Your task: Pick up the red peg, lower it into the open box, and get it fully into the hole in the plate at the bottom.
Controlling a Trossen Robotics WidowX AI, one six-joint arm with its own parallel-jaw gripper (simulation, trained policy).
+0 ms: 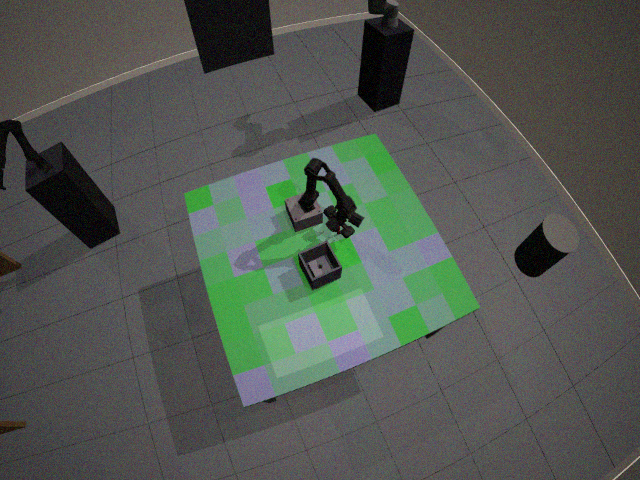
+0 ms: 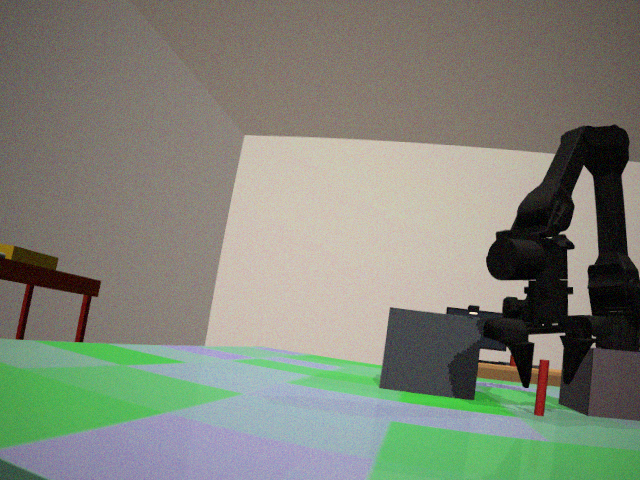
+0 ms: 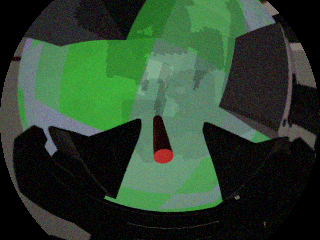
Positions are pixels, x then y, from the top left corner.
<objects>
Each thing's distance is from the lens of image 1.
dark grey box (image 1: 324,249): 184 cm
</objects>
